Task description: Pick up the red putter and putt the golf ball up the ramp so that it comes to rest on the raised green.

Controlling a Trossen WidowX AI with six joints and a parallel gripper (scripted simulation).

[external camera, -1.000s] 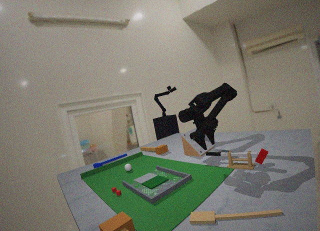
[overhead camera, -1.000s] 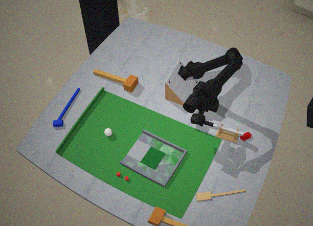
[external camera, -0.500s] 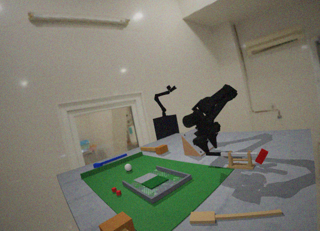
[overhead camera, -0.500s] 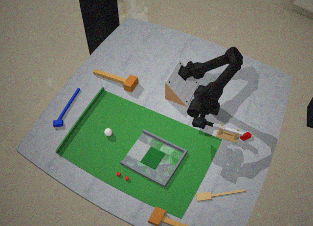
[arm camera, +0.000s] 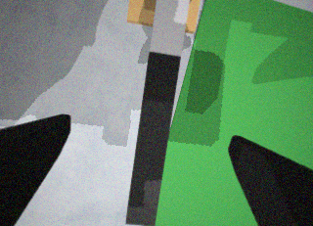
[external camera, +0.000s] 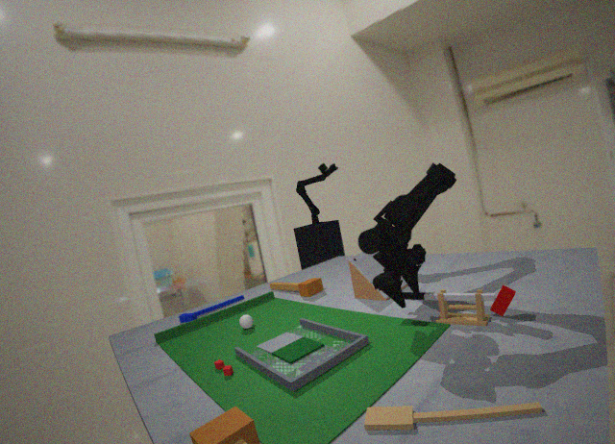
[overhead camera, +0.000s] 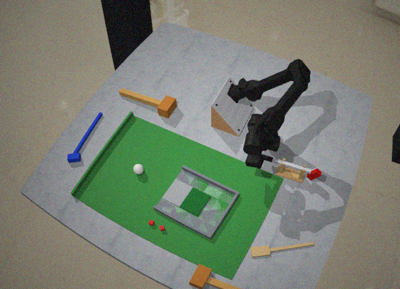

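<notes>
The red putter lies 11 cm to the left of my gripper tip and 1 cm above it. Round my gripper tip: white golf ball (20 cm ahead, 45 cm to the right, 2 cm below); blue putter (14 cm ahead, 76 cm to the right, 3 cm below); wooden stand (13 cm to the left, 1 cm below).
</notes>
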